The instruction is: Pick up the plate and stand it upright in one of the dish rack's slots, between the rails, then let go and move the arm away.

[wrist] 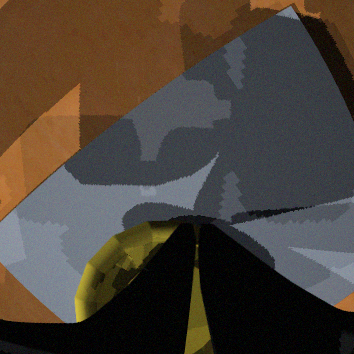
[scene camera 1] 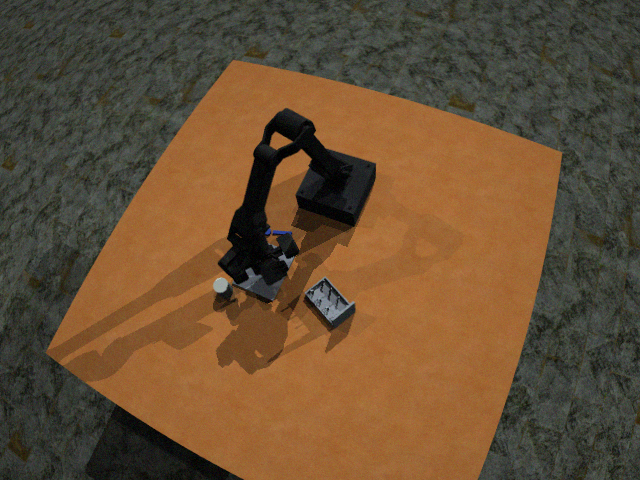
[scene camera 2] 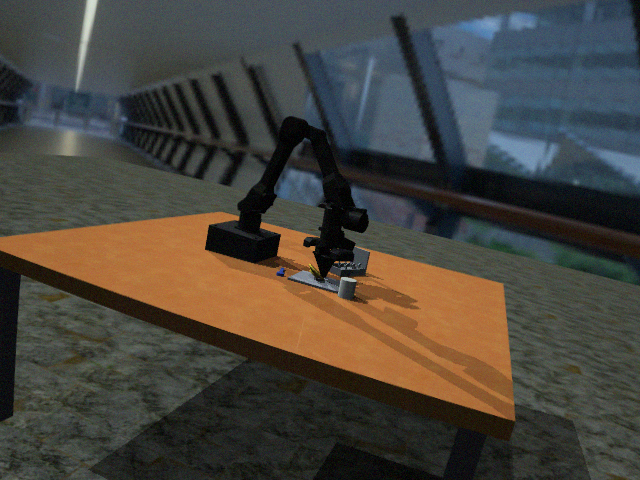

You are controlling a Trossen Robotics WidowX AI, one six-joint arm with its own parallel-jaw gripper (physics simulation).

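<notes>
The yellow plate (scene camera 2: 313, 271) (wrist: 95, 275) is tipped up on edge at the fingers, low over a grey board; part of it is hidden behind the fingers in the wrist view. My gripper (scene camera 2: 323, 277) (wrist: 194, 235) is shut on the plate near its rim, and a strip of yellow shows through the narrow gap between the fingers. In scene camera 1 the arm hides the plate. The grey dish rack (scene camera 1: 345, 314) (scene camera 2: 362, 258) stands apart from the gripper, with several short upright pegs inside and a taller panel at one end.
The flat grey board (scene camera 1: 258, 291) (scene camera 2: 299, 279) (wrist: 285, 100) lies under the gripper. A pale cylinder (scene camera 1: 221, 286) (scene camera 2: 347, 288) stands close to the board's edge. Small blue pieces (scene camera 1: 281, 232) (scene camera 2: 280, 271) lie on the arm-base side of the board.
</notes>
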